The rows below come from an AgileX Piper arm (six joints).
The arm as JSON. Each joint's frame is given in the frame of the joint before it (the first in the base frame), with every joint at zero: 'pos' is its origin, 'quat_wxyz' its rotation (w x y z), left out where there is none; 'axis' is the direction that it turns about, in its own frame. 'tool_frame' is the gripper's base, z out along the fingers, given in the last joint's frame.
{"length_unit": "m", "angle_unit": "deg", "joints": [
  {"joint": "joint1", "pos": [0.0, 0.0, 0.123], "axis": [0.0, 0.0, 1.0]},
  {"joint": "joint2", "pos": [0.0, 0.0, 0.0], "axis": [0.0, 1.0, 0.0]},
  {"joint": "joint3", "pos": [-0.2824, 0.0, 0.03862], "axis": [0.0, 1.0, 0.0]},
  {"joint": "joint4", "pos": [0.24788, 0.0, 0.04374], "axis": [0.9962, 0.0, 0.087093]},
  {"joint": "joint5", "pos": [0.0, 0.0, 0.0], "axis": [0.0, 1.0, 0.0]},
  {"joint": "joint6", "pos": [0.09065, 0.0, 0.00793], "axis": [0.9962, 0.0, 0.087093]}
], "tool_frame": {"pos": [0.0, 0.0, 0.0], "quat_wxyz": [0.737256, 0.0, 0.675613, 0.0]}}
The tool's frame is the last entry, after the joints.
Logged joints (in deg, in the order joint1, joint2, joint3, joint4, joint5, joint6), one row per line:
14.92 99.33 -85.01 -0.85 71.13 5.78
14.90 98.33 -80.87 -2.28 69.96 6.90
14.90 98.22 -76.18 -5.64 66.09 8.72
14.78 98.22 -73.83 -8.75 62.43 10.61
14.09 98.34 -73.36 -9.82 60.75 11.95
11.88 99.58 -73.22 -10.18 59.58 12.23
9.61 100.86 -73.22 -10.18 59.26 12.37
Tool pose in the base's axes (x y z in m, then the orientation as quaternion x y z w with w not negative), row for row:
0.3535 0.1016 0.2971 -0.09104 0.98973 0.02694 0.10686
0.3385 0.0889 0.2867 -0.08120 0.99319 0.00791 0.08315
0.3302 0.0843 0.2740 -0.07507 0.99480 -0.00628 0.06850
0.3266 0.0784 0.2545 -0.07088 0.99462 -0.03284 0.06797
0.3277 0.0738 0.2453 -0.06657 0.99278 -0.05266 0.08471
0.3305 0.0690 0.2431 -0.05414 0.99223 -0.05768 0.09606
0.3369 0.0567 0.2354 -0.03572 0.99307 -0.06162 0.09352
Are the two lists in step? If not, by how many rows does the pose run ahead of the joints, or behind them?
The pose runs 1 row behind the joints: the pose in row i belongs to the joints in row i - 1.
